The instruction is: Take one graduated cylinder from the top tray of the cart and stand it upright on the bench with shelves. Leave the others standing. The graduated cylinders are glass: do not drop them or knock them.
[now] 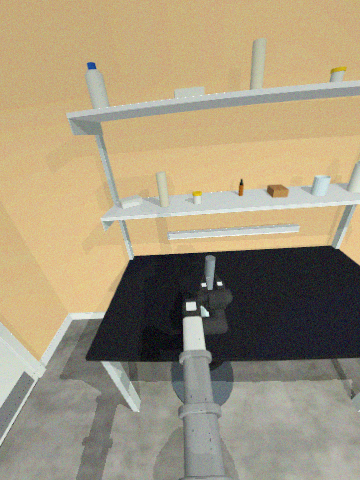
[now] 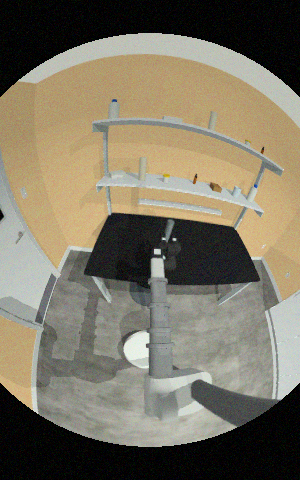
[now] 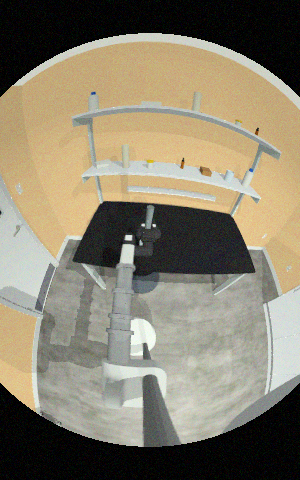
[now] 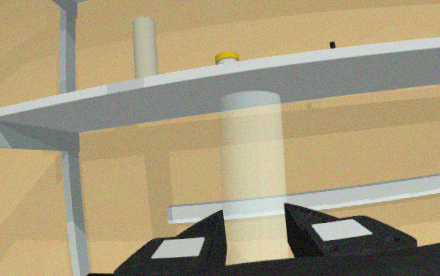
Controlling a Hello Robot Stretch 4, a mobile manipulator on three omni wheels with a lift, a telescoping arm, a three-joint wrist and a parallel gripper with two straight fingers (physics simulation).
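Observation:
A clear grey graduated cylinder stands roughly upright between the two black fingers. My gripper is shut on it, with a finger against each side. The cylinder's upper part rises above the fingertips. Both are over the black top of the bench, left of its middle. The cylinder's foot is hidden by the gripper, so I cannot tell whether it touches the bench. The cart and the other cylinders do not show.
Above the bench's back run a lower shelf and an upper shelf, holding bottles, jars and a brown block. A pale rail is on the wall behind. A left shelf post stands at the side.

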